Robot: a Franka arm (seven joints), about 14 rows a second.
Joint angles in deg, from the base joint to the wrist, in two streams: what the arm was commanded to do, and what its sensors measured. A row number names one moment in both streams.
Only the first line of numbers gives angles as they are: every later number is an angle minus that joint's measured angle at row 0.
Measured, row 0:
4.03 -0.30 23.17 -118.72 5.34 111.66 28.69
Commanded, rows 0 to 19:
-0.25 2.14 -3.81 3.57 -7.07 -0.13 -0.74
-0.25 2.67 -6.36 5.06 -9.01 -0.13 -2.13
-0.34 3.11 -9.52 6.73 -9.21 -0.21 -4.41
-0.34 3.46 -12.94 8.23 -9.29 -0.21 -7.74
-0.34 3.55 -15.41 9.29 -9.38 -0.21 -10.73
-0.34 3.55 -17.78 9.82 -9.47 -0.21 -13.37
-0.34 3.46 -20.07 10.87 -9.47 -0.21 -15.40
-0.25 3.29 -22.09 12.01 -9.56 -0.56 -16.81
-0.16 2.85 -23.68 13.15 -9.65 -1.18 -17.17
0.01 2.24 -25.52 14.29 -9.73 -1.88 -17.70
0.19 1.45 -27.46 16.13 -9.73 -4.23 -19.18
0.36 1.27 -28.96 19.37 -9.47 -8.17 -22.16
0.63 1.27 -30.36 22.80 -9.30 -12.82 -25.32
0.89 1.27 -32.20 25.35 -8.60 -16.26 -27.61
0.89 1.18 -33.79 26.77 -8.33 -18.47 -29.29
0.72 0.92 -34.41 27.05 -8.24 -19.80 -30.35
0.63 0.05 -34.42 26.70 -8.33 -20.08 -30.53
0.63 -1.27 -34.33 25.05 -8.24 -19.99 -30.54
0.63 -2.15 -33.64 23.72 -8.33 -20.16 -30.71
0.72 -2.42 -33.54 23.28 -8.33 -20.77 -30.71
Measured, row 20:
0.38 -1.09 -33.99 25.40 -8.75 -20.22 -29.58
